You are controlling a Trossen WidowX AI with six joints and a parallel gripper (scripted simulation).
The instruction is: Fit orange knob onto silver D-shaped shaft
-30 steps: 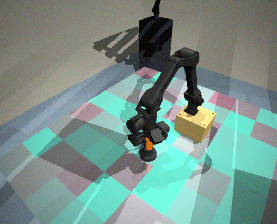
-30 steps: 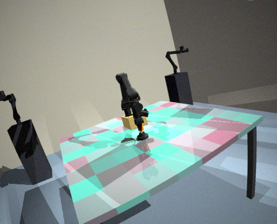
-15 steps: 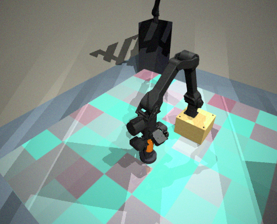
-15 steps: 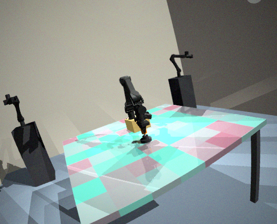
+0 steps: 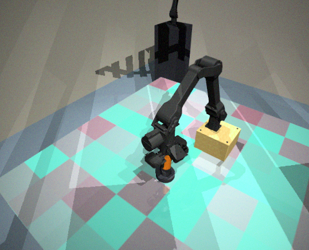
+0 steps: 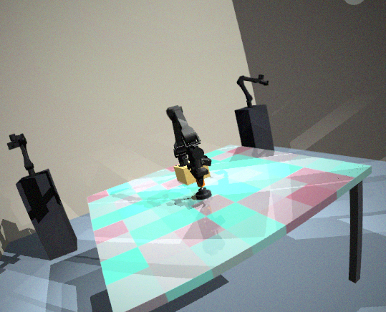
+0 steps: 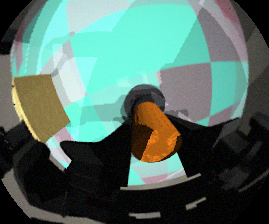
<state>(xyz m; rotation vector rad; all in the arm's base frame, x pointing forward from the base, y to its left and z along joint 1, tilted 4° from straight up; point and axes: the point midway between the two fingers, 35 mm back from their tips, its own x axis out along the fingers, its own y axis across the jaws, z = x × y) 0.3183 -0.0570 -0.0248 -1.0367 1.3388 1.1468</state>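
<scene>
The orange knob lies 30 mm above my gripper tip. Round my gripper tip: dark round pedestal (40 mm below).
</scene>
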